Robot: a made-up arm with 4 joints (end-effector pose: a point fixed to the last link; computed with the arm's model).
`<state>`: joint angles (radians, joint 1 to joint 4).
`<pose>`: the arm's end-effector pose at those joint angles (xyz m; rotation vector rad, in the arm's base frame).
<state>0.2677 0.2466 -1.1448 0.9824</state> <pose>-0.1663 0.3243 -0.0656 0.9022 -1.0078 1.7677</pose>
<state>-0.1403 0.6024 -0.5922 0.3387</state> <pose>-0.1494 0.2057 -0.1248 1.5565 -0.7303 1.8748</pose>
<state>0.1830 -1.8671 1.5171 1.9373</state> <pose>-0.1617 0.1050 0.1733 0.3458 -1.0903 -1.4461</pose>
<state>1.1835 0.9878 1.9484 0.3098</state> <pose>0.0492 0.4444 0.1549 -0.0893 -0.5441 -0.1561</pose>
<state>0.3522 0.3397 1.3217 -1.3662</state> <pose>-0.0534 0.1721 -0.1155 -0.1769 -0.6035 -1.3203</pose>
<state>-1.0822 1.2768 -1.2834 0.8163</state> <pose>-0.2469 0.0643 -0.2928 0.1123 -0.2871 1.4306</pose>
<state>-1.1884 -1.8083 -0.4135 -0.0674</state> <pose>-0.1283 0.0238 -0.0959 1.6815 -0.7622 -1.9817</pose>
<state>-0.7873 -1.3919 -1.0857 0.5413</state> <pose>-0.0931 0.1808 -0.0626 1.7727 0.3940 -0.7826</pose>
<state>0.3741 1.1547 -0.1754 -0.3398</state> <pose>-0.0545 0.2570 -0.0583 -0.9457 0.0436 -2.6296</pose>
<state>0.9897 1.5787 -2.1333 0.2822</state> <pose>-0.0757 0.5036 0.2165 0.0757 -1.8756 1.5614</pose>
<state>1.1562 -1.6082 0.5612 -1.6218</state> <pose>-0.1874 0.2115 0.2076 -1.1286 -0.7989 -0.0148</pose>
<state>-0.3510 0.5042 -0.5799 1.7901</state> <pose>-0.2058 0.2061 -0.1627 0.2614 -1.7158 1.2622</pose>
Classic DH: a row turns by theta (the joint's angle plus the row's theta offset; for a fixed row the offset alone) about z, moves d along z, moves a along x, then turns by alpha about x. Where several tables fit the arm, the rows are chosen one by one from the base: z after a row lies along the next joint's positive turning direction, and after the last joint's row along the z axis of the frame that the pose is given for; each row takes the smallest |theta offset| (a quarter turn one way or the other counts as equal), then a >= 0, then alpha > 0; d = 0 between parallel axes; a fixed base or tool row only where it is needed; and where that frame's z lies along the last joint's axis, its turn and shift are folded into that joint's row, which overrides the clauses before.
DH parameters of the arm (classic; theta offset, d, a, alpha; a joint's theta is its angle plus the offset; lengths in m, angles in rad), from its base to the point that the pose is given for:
base (fixed): 0.5616 0.2382 -0.156 0.9631
joint 1: -0.8338 -0.2349 0.2275 0.8025
joint 2: -0.8453 -0.1191 0.1224 -1.4692
joint 3: -1.4845 -0.1302 0.0061 -1.6522
joint 4: 0.1358 -0.1249 0.03 1.0569
tool (fixed): -1.3819 0.0267 0 0

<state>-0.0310 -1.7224 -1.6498 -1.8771</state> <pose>-0.1873 0.3164 0.0567 -0.9310 -1.1888 1.9224</pose>
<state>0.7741 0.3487 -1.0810 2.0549</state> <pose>-0.1906 0.3981 -0.0155 0.0081 -2.4876 1.4297</pose>
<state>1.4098 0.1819 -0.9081 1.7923</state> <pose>-0.2913 0.3686 0.0744 -0.6454 2.3655 -1.4465</pose>
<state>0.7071 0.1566 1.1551 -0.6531</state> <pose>-0.0506 0.2300 -0.0574 -0.6386 -0.1800 -1.0337</pose>
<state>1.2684 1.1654 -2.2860 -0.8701</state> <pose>-0.1343 0.5136 0.2656 1.2788 -0.6177 1.8869</pose>
